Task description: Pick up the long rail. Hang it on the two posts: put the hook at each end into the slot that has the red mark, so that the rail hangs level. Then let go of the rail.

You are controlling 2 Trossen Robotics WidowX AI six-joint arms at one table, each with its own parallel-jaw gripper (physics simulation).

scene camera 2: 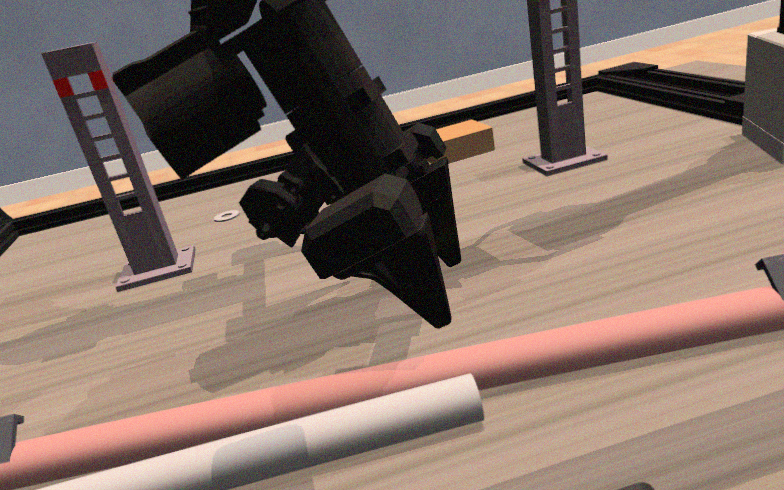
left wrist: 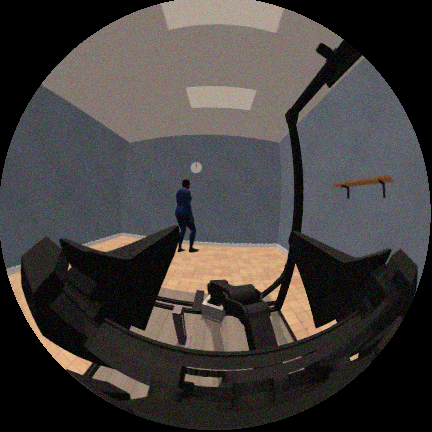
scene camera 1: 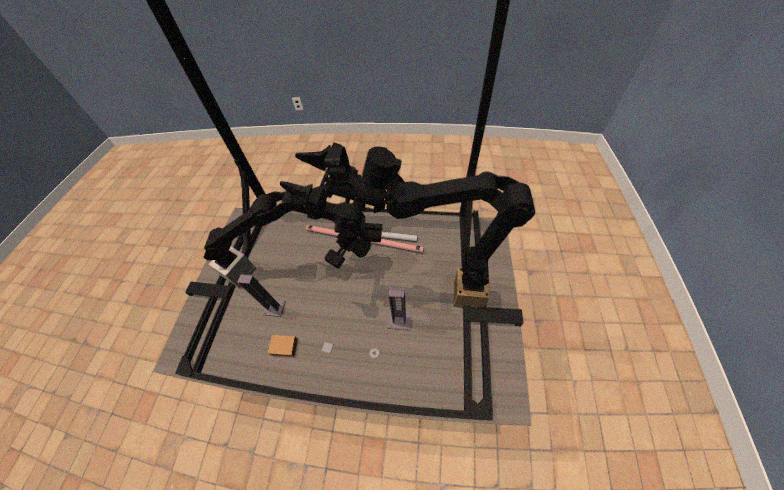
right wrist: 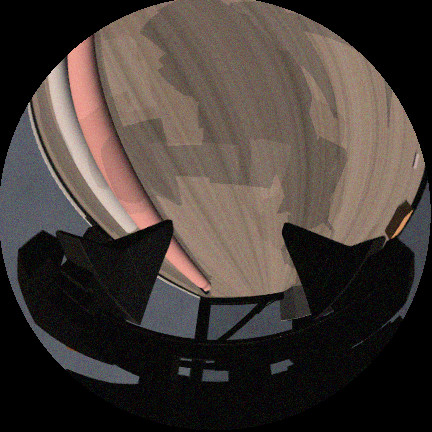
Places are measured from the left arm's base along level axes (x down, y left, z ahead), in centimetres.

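Pixels of known places: left gripper, fingertip midpoint: (left wrist: 236, 234) (scene camera 1: 288, 168); right gripper, fingertip midpoint: (scene camera 2: 450, 291) (scene camera 1: 344, 250) (right wrist: 229, 227); left arm's base, origin of the base link: (scene camera 1: 473, 281); right arm's base, origin of the base link: (left wrist: 215, 300) (scene camera 1: 226, 259) (right wrist: 300, 316).
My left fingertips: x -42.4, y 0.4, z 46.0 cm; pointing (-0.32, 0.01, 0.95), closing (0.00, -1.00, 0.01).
For each thing: its top centre in the pictures, then the offset to it from my left fingertips. "*": a spot on its surface instead.
- long pink rail, middle of its top: (scene camera 2: 387, 340) (right wrist: 112, 208) (scene camera 1: 360, 235) dy -18.8, dx +47.8, dz -5.1 cm
- grey post, middle of its top: (scene camera 1: 244, 279) (left wrist: 177, 308) dy +13.1, dx +30.2, dz +20.6 cm
- red mark, middle of its top: (scene camera 2: 94, 71) dy +10.2, dx +32.4, dz -22.2 cm
- shorter white rod, middle of its top: (scene camera 2: 238, 439) (right wrist: 60, 129) (scene camera 1: 385, 233) dy -21.8, dx +49.2, dz -13.8 cm
- orange block, middle of its top: (scene camera 2: 453, 130) (scene camera 1: 281, 344) dy +25.6, dx +48.8, dz +12.0 cm
- small white square, surface spot: (scene camera 1: 327, 347) * dy +23.5, dx +51.5, dz -2.2 cm
- white ring, middle of its top: (scene camera 2: 226, 215) (scene camera 1: 374, 353) dy +23.1, dx +51.6, dz -17.4 cm
The long pink rail (scene camera 1: 398, 245) (scene camera 2: 346, 375) (right wrist: 120, 175) lies on the table, with a dark hook piece at each end. One grey post (scene camera 1: 263, 294) (scene camera 2: 563, 130) (left wrist: 179, 320) stands upright; its top is cut off in scene camera 2. The other post (scene camera 1: 391, 312) (scene camera 2: 144, 231) has a red mark (scene camera 2: 98, 79) at its topmost slot. My left gripper (scene camera 1: 290, 170) (left wrist: 236, 234) is open and empty, high above the table. My right gripper (scene camera 2: 448, 293) (right wrist: 229, 227) is open and empty, above the table between posts and rail. Its fingers are hard to make out in scene camera 1.
A shorter white rod (scene camera 1: 401, 236) (scene camera 2: 398, 410) (right wrist: 67, 130) lies beside the rail. An orange block (scene camera 1: 281, 344) (scene camera 2: 468, 141), a small white square (scene camera 1: 327, 347) and a white ring (scene camera 1: 370, 353) (scene camera 2: 217, 218) lie beyond the posts. The arms overlap in scene camera 1.
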